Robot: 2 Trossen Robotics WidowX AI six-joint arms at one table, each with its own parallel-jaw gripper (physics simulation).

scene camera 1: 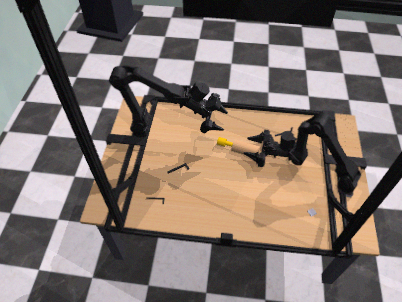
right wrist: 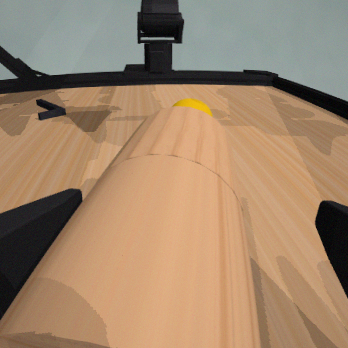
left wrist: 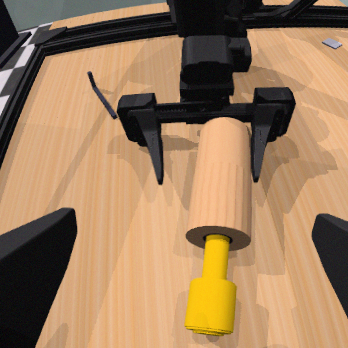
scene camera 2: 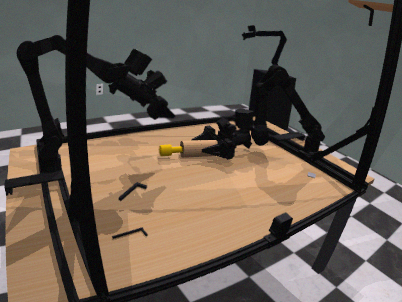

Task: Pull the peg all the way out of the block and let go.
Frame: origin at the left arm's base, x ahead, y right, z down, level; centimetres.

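Where they show: left gripper, fingertip midpoint: point(scene camera 1: 225, 121) point(left wrist: 199, 223) point(scene camera 2: 169, 110); right gripper, fingertip midpoint: point(scene camera 1: 245, 145) point(right wrist: 203, 207) point(left wrist: 207, 181) point(scene camera 2: 196, 145); left arm's base, link origin: point(scene camera 1: 140, 133) point(right wrist: 157, 72) point(scene camera 2: 50, 170); right arm's base, link origin: point(scene camera 1: 345, 187) point(left wrist: 248, 4) point(scene camera 2: 311, 150).
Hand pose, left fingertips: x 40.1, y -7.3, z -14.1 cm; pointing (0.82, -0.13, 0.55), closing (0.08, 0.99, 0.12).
Note:
Each offset is from my left fingertips to the top centre of the thing. "spot": to the spot under its first point.
The yellow peg @(dx +3.5, dy +1.3, dz +11.5 cm) point(scene camera 1: 223, 142) point(scene camera 2: 166, 150) point(left wrist: 211, 305) point(right wrist: 193, 106) has a thick head and a thinner shaft; the shaft's far part is hidden inside the block. The block @(dx +10.9, dy +1.8, dz +10.4 cm) point(scene camera 1: 239, 147) point(scene camera 2: 190, 149) point(left wrist: 220, 185) point(right wrist: 165, 225) is a light wooden cylinder lying on its side, its holed end facing picture-left in the scene views. My right gripper point(scene camera 1: 247, 146) point(scene camera 2: 199, 144) point(left wrist: 207, 181) point(right wrist: 203, 207) is open, its fingers on either side of the block without gripping. My left gripper point(scene camera 1: 224, 120) point(scene camera 2: 169, 102) point(left wrist: 199, 223) is open and empty, raised above the table near the peg's head.
Two black L-shaped keys, one nearer the middle point(scene camera 1: 178, 168) point(scene camera 2: 132, 191) and one nearer the front @(spot: dx -19.8, dy +37.6, dz +15.5 cm) point(scene camera 1: 156, 199) point(scene camera 2: 130, 233), lie on the table. A small grey square @(spot: dx +45.2, dy +24.6, dz +15.7 cm) point(scene camera 1: 312, 212) point(scene camera 2: 311, 175) point(left wrist: 331, 43) lies at the right. A black frame borders the table.

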